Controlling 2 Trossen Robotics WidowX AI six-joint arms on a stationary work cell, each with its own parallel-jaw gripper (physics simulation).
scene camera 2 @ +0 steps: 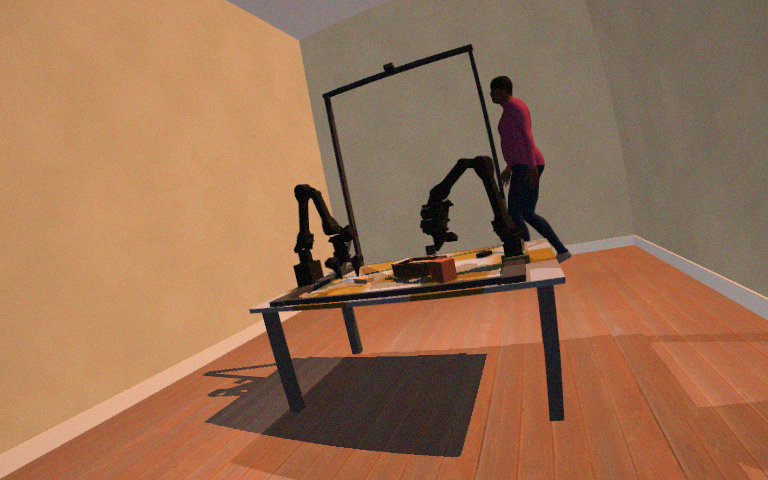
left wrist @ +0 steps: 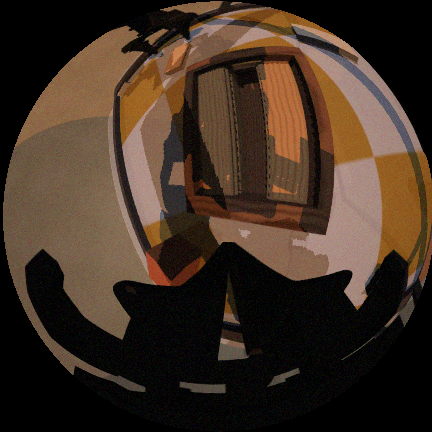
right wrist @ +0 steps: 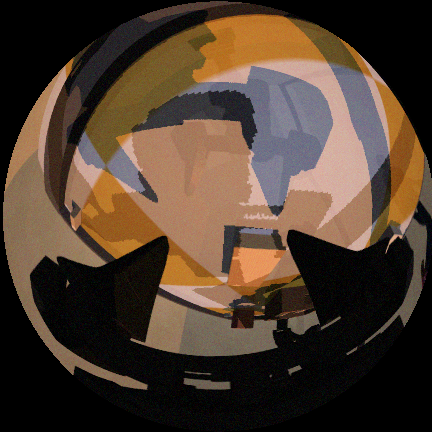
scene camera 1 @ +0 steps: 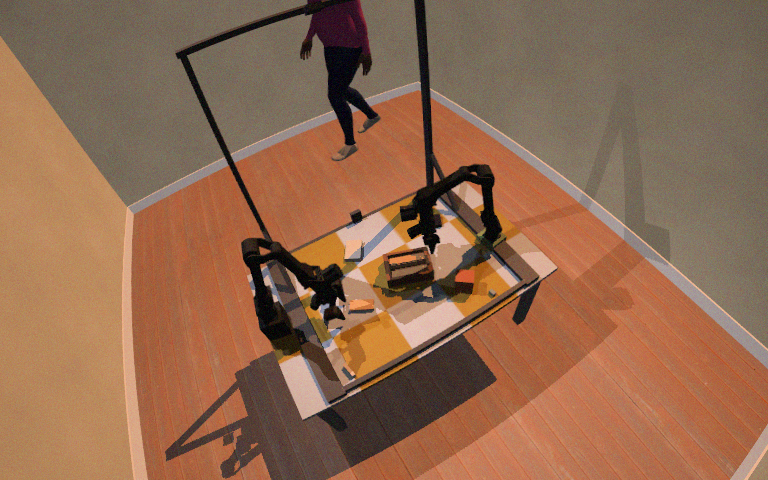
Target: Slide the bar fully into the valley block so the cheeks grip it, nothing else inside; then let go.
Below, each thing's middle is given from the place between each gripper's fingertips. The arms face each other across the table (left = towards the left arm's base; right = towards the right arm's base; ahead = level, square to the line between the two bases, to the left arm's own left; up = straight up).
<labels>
The bar [right wrist: 254,255] lies 50 mm ahead of my left hand, 350 mm to the right of it and 80 mm below it.
Right now the bar is 7 cm to the left of my right hand and 1 cm below it.
</labels>
